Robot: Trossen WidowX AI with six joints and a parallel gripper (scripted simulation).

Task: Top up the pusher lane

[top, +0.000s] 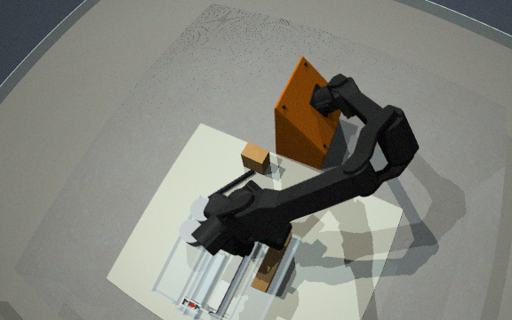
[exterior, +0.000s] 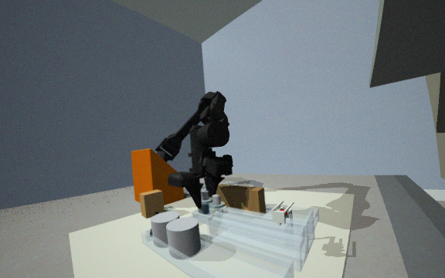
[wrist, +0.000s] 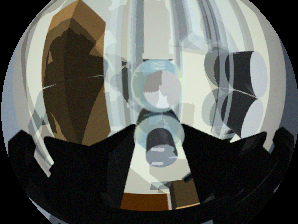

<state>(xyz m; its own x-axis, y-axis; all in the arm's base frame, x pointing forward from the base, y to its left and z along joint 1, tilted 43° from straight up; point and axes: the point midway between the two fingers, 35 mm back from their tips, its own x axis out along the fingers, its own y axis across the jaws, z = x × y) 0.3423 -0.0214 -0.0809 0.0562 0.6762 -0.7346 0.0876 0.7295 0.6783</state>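
Right now the clear sprung lane is 140 mm ahead of my gripper tip, 30 mm to the right of it and 20 mm below it. Round my gripper tip: brown box (180 mm behind, 50 mm to the right).
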